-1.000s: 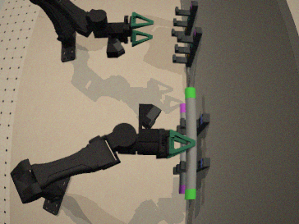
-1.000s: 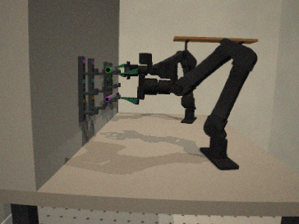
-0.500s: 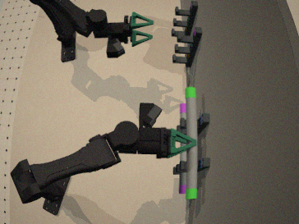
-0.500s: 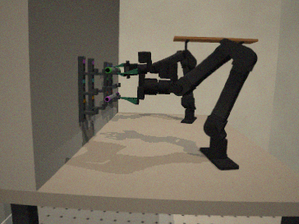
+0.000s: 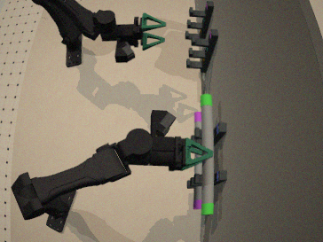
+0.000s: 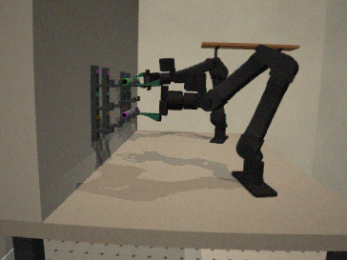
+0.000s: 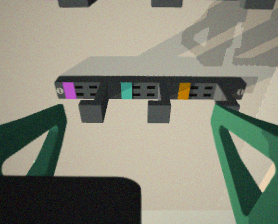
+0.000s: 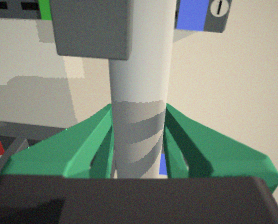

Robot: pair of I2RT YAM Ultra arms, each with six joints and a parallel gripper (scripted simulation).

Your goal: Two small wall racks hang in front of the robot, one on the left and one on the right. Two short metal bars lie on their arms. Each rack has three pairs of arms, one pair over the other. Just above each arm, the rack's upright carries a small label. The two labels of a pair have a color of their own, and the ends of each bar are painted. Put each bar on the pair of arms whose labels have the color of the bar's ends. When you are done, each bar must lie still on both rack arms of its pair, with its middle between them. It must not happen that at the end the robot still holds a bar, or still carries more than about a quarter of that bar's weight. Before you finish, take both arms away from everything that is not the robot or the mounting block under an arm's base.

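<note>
Right now my right hand is right at the green-ended bar. Round my right hand: magenta-ended bar (10 mm to the left, 160 mm below); dark wall (110 mm ahead, 190 mm to the left, 100 mm above).
</note>
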